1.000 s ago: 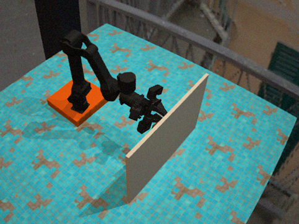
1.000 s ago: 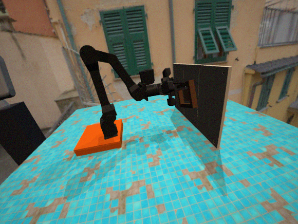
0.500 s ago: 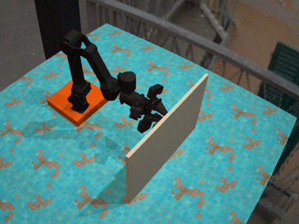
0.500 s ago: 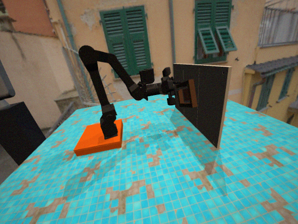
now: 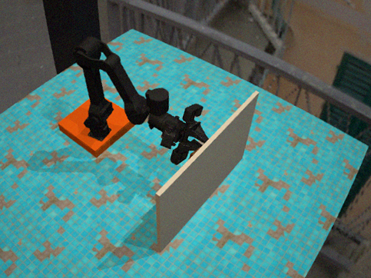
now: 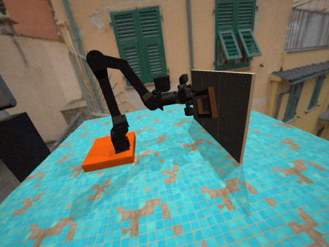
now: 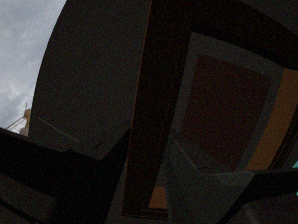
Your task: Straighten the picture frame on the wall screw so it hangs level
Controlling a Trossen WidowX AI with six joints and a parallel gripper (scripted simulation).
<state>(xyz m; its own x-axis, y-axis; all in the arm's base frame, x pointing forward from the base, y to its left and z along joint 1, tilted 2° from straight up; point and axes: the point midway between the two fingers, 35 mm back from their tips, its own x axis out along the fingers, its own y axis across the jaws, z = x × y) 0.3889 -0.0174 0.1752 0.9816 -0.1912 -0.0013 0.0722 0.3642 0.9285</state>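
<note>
My gripper tip is now 50 mm above the brown picture frame and 20 mm to the left of it. Also, from my gripper tip: wall panel 60 mm below, 30 mm to the right, 10 mm ahead.
</note>
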